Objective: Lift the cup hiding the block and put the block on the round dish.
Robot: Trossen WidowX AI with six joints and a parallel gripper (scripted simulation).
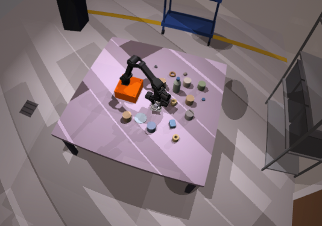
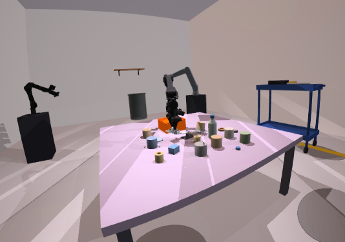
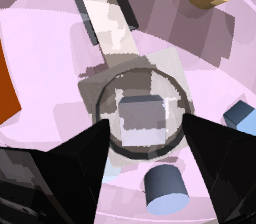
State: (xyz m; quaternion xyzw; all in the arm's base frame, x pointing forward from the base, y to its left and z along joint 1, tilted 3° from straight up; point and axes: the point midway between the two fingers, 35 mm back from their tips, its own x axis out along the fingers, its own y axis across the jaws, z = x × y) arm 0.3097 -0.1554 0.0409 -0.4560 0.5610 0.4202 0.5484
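The pale blue round dish is 11 cm behind my gripper tip, 10 cm to the right of it and 9 cm below it. The rest, counted from my gripper tip: balance 1 cm behind, 12 cm to the left, 5 cm below; then blue-grey cylinder 1 cm behind, 19 cm to the right, 6 cm below; then blue cube 15 cm ahead, 10 cm to the right, 7 cm below.
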